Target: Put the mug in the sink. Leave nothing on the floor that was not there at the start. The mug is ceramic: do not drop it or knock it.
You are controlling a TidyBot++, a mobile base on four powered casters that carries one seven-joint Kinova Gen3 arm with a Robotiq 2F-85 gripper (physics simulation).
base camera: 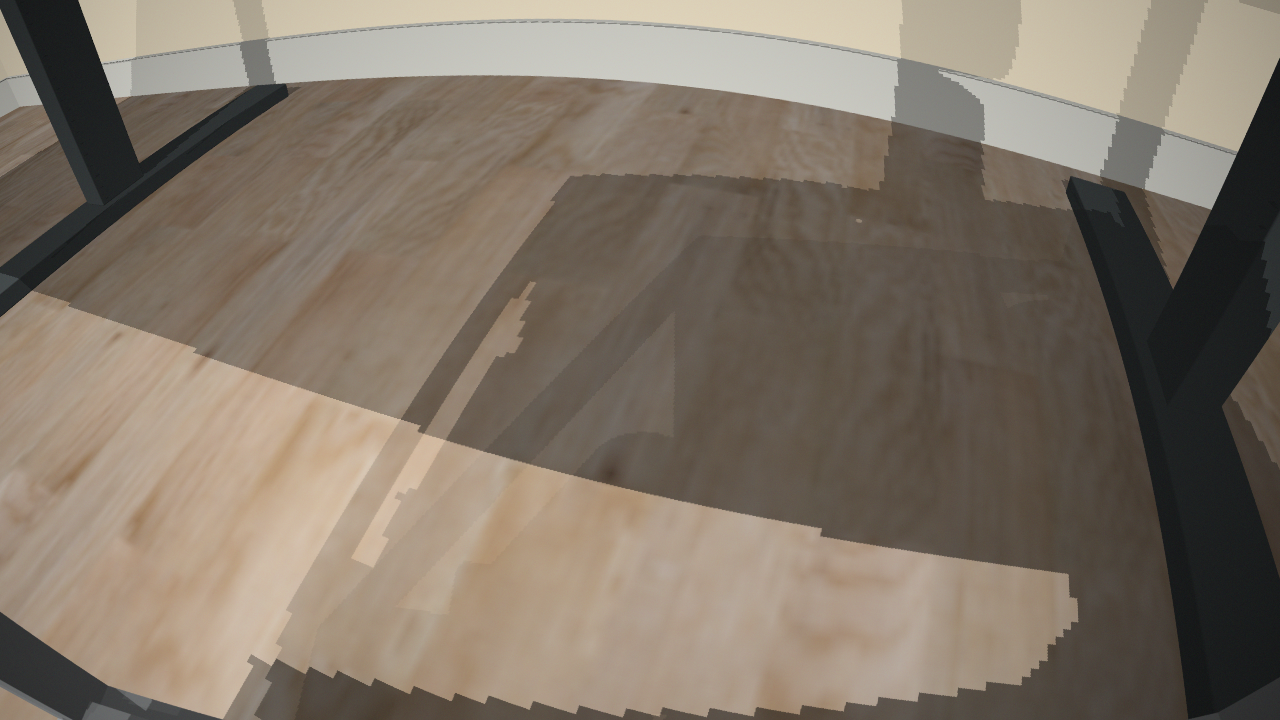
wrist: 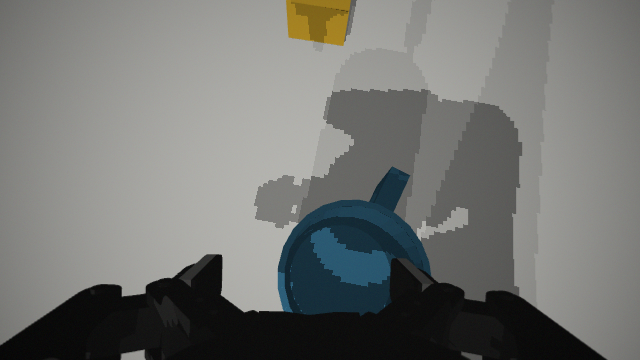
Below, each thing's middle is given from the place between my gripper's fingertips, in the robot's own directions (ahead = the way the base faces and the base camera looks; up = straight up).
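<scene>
Blue mug (wrist: 338,258): my gripper 30 mm to the left of it, 10 mm short of it, 60 mm above it.
</scene>
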